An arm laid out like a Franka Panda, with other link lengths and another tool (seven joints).
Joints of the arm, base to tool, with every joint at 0 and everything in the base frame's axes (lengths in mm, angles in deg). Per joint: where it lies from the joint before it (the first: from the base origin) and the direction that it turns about. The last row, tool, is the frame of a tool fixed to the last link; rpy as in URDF.
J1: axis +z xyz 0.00 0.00 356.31
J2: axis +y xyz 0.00 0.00 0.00
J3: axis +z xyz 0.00 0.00 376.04
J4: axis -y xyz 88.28 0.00 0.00
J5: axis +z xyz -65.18 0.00 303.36
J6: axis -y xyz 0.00 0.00 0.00
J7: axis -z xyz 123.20 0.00 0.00
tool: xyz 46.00 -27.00 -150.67 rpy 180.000 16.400 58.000
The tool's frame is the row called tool.
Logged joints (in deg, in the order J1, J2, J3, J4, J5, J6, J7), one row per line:
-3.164 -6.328 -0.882 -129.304 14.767 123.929 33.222
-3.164 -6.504 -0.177 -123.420 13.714 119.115 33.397
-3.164 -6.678 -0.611 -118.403 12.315 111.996 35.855
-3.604 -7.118 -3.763 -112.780 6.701 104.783 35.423
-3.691 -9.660 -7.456 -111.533 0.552 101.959 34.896
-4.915 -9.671 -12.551 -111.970 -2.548 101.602 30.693
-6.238 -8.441 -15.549 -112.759 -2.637 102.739 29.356
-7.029 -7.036 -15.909 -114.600 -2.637 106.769 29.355
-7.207 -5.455 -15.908 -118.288 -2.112 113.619 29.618
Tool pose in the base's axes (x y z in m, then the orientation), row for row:
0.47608 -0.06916 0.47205 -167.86 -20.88 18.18
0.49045 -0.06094 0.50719 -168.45 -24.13 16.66
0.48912 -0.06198 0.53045 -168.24 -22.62 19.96
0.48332 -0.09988 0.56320 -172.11 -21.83 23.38
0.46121 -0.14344 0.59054 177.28 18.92 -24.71
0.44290 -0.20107 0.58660 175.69 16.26 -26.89
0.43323 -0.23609 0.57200 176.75 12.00 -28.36
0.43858 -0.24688 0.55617 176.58 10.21 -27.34
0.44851 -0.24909 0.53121 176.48 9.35 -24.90
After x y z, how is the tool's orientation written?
As a rotation vector, in degrees.
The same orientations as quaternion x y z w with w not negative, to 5 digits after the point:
-0.98301 -0.12228 0.10646 0.08604
-0.98214 -0.14069 0.09714 0.07861
-0.98122 -0.13193 0.11641 0.07913
-0.98225 -0.12459 0.13343 0.04312
0.98494 0.10512 -0.13728 0.00008
0.98429 0.09110 -0.15065 0.01328
0.98515 0.06688 -0.15807 0.00513
0.98658 0.05704 -0.15275 0.00894
0.98875 0.05238 -0.13950 0.01332

